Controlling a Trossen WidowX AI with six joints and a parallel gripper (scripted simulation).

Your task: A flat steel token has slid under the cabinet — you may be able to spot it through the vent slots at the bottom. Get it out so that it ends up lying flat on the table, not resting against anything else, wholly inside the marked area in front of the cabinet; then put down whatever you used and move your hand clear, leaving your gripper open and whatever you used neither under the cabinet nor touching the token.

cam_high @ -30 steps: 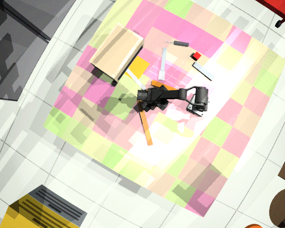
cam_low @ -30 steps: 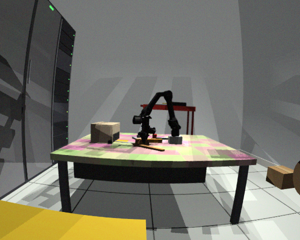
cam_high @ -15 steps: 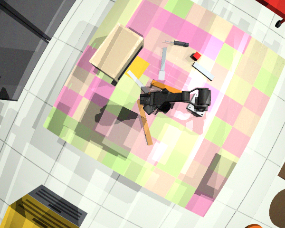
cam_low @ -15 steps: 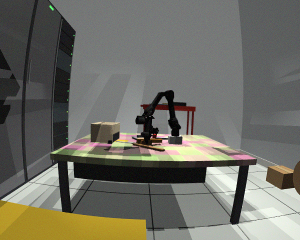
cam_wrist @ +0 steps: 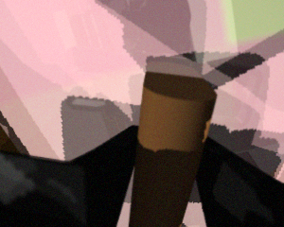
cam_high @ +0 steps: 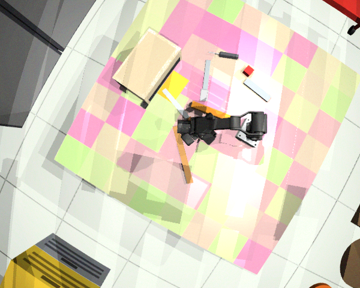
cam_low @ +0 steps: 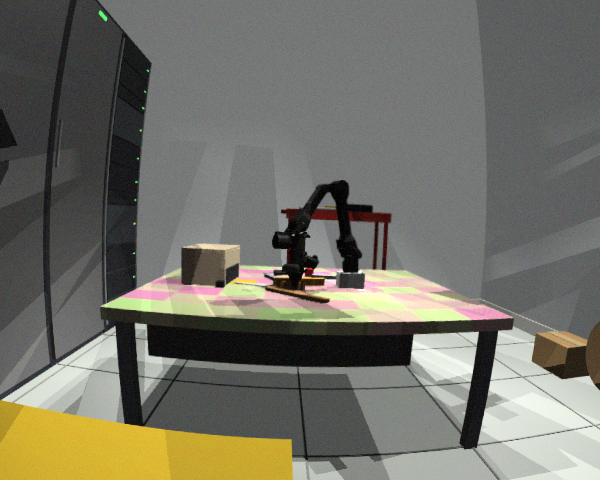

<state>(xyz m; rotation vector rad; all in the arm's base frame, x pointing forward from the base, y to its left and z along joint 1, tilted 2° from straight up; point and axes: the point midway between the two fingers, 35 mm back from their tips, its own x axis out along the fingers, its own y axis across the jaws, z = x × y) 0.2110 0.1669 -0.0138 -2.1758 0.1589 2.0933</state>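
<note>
Now: the orange bar 12 cm to the right of my gripper tip, 1 cm ahead of it and 1 cm above it. The rest, counted from my gripper tip: grey bar: 37 cm to the right, 10 cm behind; grey tool: 20 cm to the right, 13 cm ahead; red cube: 41 cm to the right, 1 cm ahead, 1 cm above.
</note>
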